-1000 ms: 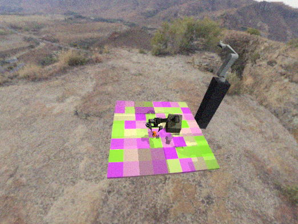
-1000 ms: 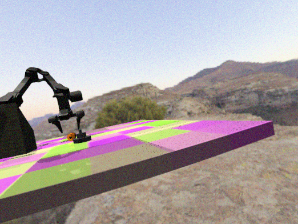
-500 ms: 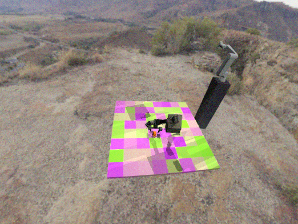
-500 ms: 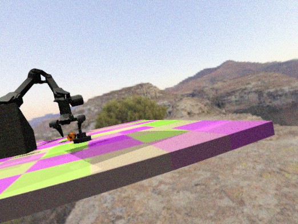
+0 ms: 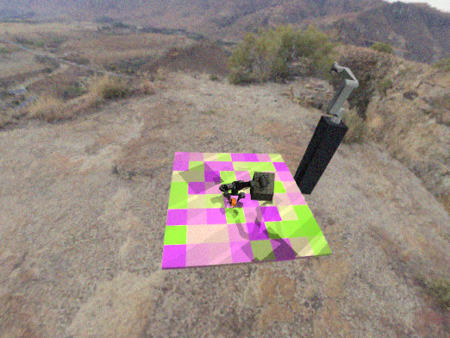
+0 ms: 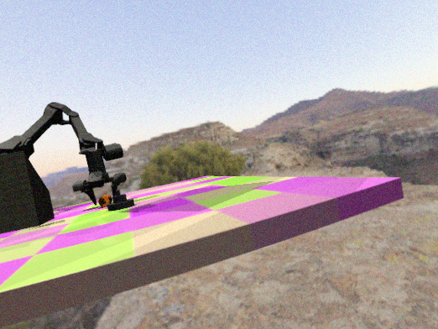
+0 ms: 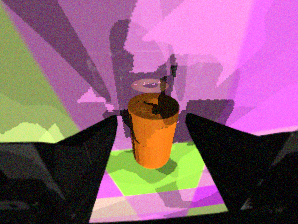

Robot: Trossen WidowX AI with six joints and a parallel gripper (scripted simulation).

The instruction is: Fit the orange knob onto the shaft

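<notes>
My gripper tip is 10 mm to the right of the orange knob and 10 mm below it. From my gripper tip the other things lie so: round dark pedestal 90 mm ahead, 160 mm to the right, 20 mm above.
</notes>
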